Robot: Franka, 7 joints.
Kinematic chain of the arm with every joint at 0, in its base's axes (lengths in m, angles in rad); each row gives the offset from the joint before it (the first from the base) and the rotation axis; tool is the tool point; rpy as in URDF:
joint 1: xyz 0 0 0.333 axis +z
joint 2: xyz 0 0 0 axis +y
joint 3: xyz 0 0 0.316 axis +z
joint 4: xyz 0.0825 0 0 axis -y
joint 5: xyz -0.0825 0 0.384 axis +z
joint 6: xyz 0 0 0 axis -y
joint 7: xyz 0.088 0 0 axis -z
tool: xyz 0 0 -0.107 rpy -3.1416 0 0
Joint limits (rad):
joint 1: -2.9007..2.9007
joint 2: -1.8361..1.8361
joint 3: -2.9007..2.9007
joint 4: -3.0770..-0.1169
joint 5: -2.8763..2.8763
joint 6: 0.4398..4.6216
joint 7: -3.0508..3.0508
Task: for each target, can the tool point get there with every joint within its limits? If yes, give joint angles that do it. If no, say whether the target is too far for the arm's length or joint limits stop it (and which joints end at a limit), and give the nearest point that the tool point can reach.
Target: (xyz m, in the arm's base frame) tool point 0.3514 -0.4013 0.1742
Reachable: yes | joints -0.5752 0.5342 -0.4400 -2.1016 -1.7722 3.1869 -1.9487
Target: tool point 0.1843 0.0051 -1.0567
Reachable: no: too far | nearest point 0.2405 0.0067 -0.3591 | short by 0.700 m
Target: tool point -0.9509 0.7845 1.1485
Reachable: no: too far | nearest point -0.5519 0.4553 0.8063 | short by 0.620 m
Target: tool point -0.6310 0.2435 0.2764
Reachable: yes | joints 2.2858 0.8247 0.7764 -1.4167 -0.8988 1.5168 2.1920
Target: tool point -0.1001 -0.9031 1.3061
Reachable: no: too far | nearest point -0.0645 -0.5819 0.9600 | short by 0.473 m
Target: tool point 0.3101 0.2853 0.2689
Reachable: yes | joints 0.9104 0.1874 -0.0027 -2.2636 -0.6080 1.4005 -1.9789
